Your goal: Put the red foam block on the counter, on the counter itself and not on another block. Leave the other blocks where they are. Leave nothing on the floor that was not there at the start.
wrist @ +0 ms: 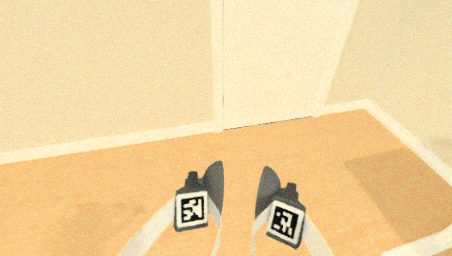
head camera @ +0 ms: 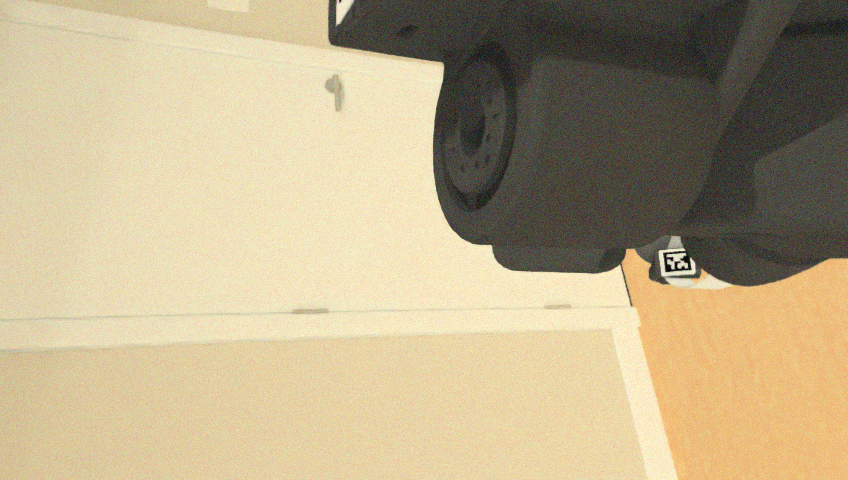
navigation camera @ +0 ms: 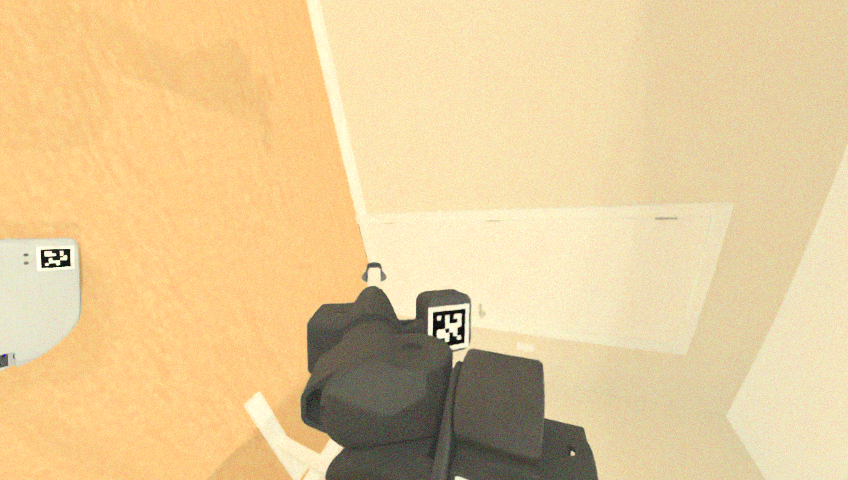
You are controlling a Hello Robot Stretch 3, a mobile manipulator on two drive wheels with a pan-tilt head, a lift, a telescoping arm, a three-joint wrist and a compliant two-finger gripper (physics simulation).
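Places are measured from the robot's base along level axes (x left, y back, z up), in metres.
Where they show: gripper, fingertip midpoint: (wrist: 241,182).
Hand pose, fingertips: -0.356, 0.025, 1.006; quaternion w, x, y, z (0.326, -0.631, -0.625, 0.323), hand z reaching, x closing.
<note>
After its pixels a point has its place, as x, y, z.
My gripper (wrist: 241,182) @[-0.356, 0.025, 1.006] shows in the wrist view with its two dark fingertips apart and nothing between them. It is partly open, above the wooden floor (wrist: 125,185) @[-0.957, -0.662, 0.000]. In the head and navigation views, parts of a finger stick out past the dark wrist, and the rest is hidden. The red foam block does not show in these views, nor do the other blocks. The counter's top does not show.
A white door (head camera: 178,178) @[-1.658, 0.190, 1.341] (navigation camera: 565,273) @[-1.650, 0.170, 1.437] (wrist: 280,60) @[-1.666, 0.211, 0.532] stands in the beige wall (head camera: 297,410) @[-1.465, -0.371, 1.061] (navigation camera: 505,118) @[-1.350, -0.672, 1.118] (wrist: 100,65) @[-1.301, -0.798, 0.605]. White legs (navigation camera: 270,425) (wrist: 425,244) stand low in the navigation and wrist views. My grey base (navigation camera: 35,303) @[-0.095, 0.111, 0.160] is at the left of the navigation view.
</note>
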